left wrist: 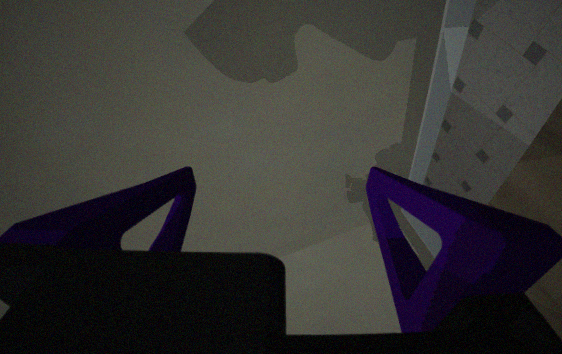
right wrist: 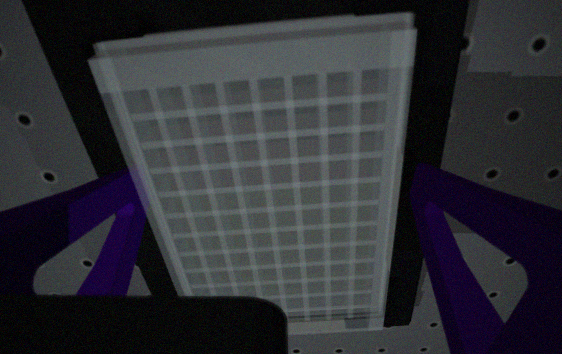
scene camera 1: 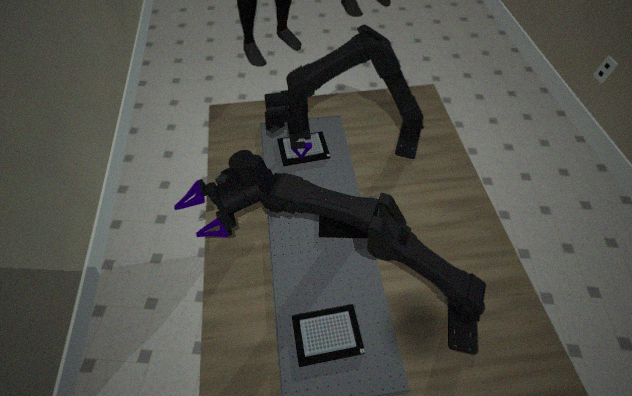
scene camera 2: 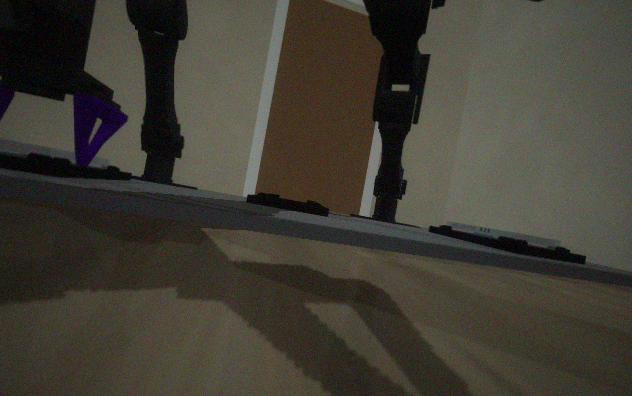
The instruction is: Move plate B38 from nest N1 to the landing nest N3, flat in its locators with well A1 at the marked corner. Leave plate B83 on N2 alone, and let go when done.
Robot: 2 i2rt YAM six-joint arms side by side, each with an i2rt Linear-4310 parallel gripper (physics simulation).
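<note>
A clear gridded plate (scene camera 1: 318,142) (scene camera 2: 30,151) (right wrist: 260,210) sits in the black far nest (scene camera 1: 287,161) (right wrist: 434,100). My right gripper (scene camera 1: 302,151) (right wrist: 280,178) is open and low over it, one finger beside each long side; the left-hand finger in its wrist view is very close to the edge. A second plate (scene camera 1: 327,334) (scene camera 2: 510,236) sits in the near nest (scene camera 1: 297,345). The middle nest (scene camera 1: 340,229) (scene camera 2: 287,203) bears no plate in scene camera 2. Plate names and nest numbers are unreadable. My left gripper (scene camera 1: 186,221) (left wrist: 281,176) is open and empty, beyond the left table edge.
The nests stand on a grey perforated board (scene camera 1: 325,275) on a wooden table (scene camera 1: 440,210). The left arm reaches across the board and partly hides the middle nest in scene camera 1. A small white mark (scene camera 1: 362,351) is at the near nest's lower right corner. People's legs show beyond the table.
</note>
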